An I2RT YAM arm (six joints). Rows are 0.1 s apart.
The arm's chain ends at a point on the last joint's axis. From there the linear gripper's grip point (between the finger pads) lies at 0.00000 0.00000 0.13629 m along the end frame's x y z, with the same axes.
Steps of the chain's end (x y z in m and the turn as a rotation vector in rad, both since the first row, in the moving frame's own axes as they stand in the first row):
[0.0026 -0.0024 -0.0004 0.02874 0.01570 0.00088]
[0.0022 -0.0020 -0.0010 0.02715 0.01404 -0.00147]
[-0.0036 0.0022 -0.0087 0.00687 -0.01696 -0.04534]
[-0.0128 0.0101 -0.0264 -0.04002 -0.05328 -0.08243]
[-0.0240 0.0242 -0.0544 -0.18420 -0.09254 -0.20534]
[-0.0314 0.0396 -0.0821 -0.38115 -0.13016 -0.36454]
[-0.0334 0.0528 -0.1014 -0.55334 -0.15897 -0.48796]
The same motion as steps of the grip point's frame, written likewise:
[0.0047 -0.0063 -0.0005 0.02874 0.01570 0.00088]
[0.0041 -0.0057 -0.0011 0.02715 0.01404 -0.00147]
[-0.0059 0.0013 -0.0087 0.00687 -0.01696 -0.04534]
[-0.0198 0.0158 -0.0267 -0.04002 -0.05328 -0.08243]
[-0.0339 0.0502 -0.0573 -0.18420 -0.09254 -0.20534]
[-0.0390 0.0922 -0.0929 -0.38115 -0.13016 -0.36454]
[-0.0355 0.1263 -0.1229 -0.55334 -0.15897 -0.48796]

